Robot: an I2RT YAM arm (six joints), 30 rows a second.
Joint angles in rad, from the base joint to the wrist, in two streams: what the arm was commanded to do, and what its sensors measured. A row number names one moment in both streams.
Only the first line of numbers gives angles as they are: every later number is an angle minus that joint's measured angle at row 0.
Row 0, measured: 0.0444, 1.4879, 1.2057, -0.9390, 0.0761, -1.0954
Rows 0 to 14, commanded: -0.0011, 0.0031, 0.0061, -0.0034, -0.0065, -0.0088; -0.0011, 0.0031, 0.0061, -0.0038, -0.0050, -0.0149; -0.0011, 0.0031, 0.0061, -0.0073, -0.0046, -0.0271; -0.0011, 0.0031, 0.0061, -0.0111, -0.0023, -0.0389; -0.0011, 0.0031, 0.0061, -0.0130, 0.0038, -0.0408; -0.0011, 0.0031, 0.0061, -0.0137, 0.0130, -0.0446; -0.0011, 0.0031, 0.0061, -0.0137, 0.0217, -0.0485; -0.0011, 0.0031, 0.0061, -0.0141, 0.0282, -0.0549; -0.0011, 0.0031, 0.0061, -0.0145, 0.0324, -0.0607; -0.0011, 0.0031, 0.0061, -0.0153, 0.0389, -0.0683; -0.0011, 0.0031, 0.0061, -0.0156, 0.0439, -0.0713; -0.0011, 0.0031, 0.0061, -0.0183, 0.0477, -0.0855; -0.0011, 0.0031, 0.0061, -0.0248, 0.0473, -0.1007; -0.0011, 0.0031, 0.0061, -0.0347, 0.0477, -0.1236; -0.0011, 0.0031, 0.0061, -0.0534, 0.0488, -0.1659
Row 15, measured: 0.0000, 0.0016, -0.0004, -0.0217, 0.0351, -0.0702
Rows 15 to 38, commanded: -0.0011, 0.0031, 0.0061, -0.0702, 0.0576, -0.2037; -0.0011, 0.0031, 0.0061, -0.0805, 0.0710, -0.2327; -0.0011, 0.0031, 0.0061, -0.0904, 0.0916, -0.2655; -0.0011, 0.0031, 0.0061, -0.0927, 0.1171, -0.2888; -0.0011, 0.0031, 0.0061, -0.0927, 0.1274, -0.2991; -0.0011, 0.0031, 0.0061, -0.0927, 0.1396, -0.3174; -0.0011, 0.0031, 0.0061, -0.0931, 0.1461, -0.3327; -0.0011, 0.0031, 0.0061, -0.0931, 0.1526, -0.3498; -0.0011, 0.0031, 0.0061, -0.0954, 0.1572, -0.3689; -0.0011, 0.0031, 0.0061, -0.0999, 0.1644, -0.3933; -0.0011, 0.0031, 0.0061, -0.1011, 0.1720, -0.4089; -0.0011, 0.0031, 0.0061, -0.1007, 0.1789, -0.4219; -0.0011, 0.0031, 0.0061, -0.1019, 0.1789, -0.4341; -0.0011, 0.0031, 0.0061, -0.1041, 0.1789, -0.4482; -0.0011, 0.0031, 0.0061, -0.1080, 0.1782, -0.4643; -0.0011, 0.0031, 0.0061, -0.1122, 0.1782, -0.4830; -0.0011, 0.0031, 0.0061, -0.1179, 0.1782, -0.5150; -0.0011, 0.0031, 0.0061, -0.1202, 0.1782, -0.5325; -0.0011, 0.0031, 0.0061, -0.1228, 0.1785, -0.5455; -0.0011, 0.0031, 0.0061, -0.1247, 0.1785, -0.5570; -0.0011, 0.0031, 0.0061, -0.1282, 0.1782, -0.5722; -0.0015, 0.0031, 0.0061, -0.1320, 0.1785, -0.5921; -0.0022, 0.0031, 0.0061, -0.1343, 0.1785, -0.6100; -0.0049, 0.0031, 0.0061, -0.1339, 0.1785, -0.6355
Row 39, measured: 0.0000, 0.0023, -0.0004, -0.1270, 0.1663, -0.5387
